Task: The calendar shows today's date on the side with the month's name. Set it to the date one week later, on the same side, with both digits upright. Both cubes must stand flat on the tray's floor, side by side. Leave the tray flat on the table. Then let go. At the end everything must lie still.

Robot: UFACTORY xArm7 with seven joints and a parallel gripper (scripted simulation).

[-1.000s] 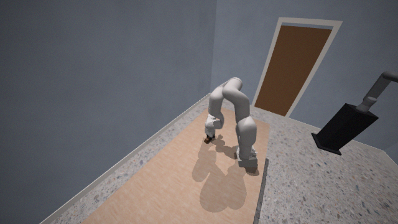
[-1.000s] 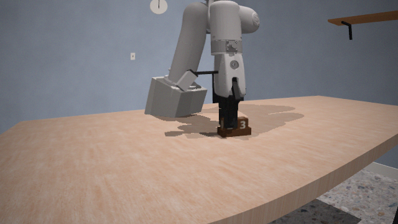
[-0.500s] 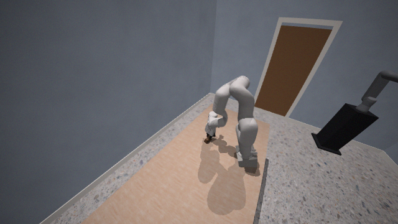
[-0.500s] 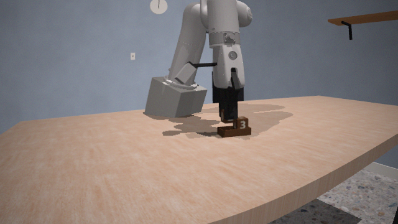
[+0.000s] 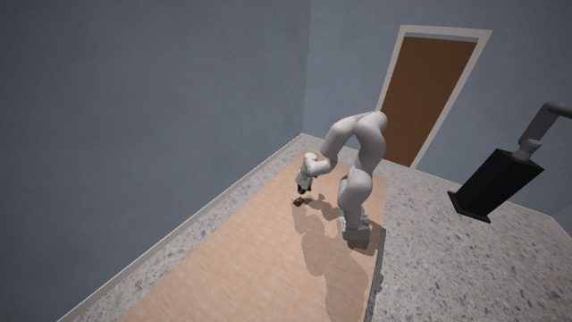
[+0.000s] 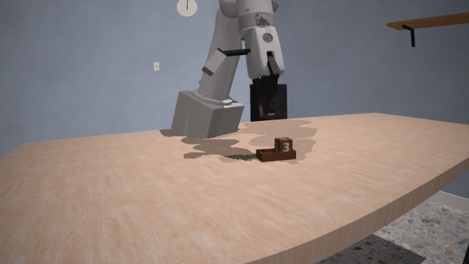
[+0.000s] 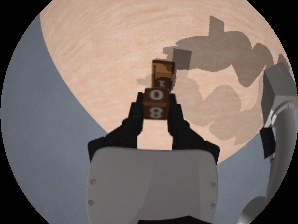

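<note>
The brown wooden tray lies 2 cm to the left of my hand and 11 cm below it. The rest, counted from my hand: cube: 1 cm below.
</note>
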